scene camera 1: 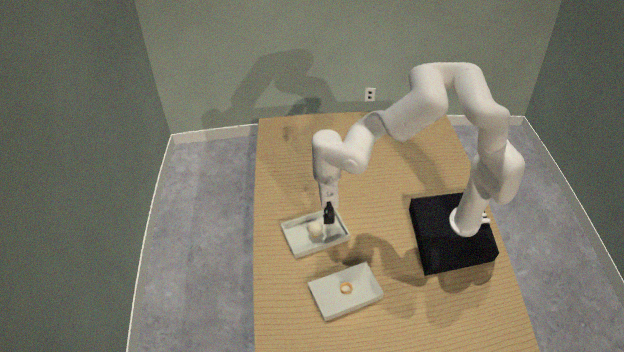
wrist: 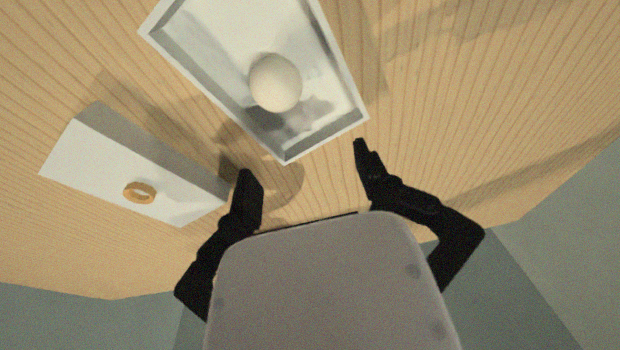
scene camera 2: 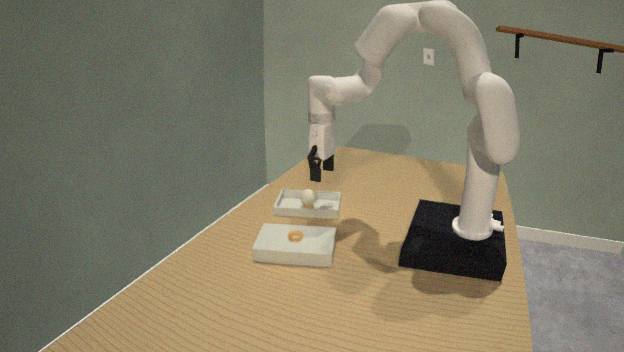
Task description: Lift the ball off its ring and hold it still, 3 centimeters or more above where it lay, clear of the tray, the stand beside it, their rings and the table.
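Places are measured from the arm's base along level axes (x ahead, y left, z up), in centimetres.
Where they show: gripper, between the fingertips: [scene camera 1: 327,211] [wrist: 303,165] [scene camera 2: 322,175]; arm's base, origin of its link: [scene camera 1: 464,221] [scene camera 2: 472,228].
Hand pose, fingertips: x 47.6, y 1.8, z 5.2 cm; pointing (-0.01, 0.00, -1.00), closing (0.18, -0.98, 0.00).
Observation:
Each offset is from my fingertips to the top centre of the thing. "spot": to the spot under its first point. Level surfaces: height alone.
The pale ball {dy +1.6, dx +3.9, dz -4.8 cm} [scene camera 1: 315,229] [scene camera 2: 308,197] [wrist: 276,83] rests inside the shallow white tray {dy +1.6, dx +3.9, dz -8.0 cm} [scene camera 1: 298,254] [scene camera 2: 300,213] [wrist: 320,135]. Part of its orange ring {spot: dy +3.3, dx +2.6, dz -8.7 cm} [scene camera 2: 308,206] shows under it in scene camera 2. My gripper [scene camera 1: 328,222] [scene camera 2: 322,173] [wrist: 303,165] is open and empty, pointing down. It hangs above the level of the ball and the tray walls, off to one side of the ball. In the wrist view the ball lies beyond the fingertips, not between them. The gripper touches neither ball nor tray.
A white block-shaped stand [scene camera 1: 325,300] [scene camera 2: 280,252] [wrist: 90,155] is beside the tray, bearing an empty orange ring {spot: dy +23.7, dx -6.3, dz -6.0 cm} [scene camera 1: 341,288] [scene camera 2: 295,240] [wrist: 137,199]. Both stand on the wooden table {dz -10.8 cm} [scene camera 1: 290,310] [scene camera 2: 200,300]. The arm's black base block [scene camera 1: 435,250] [scene camera 2: 450,260] is at the right.

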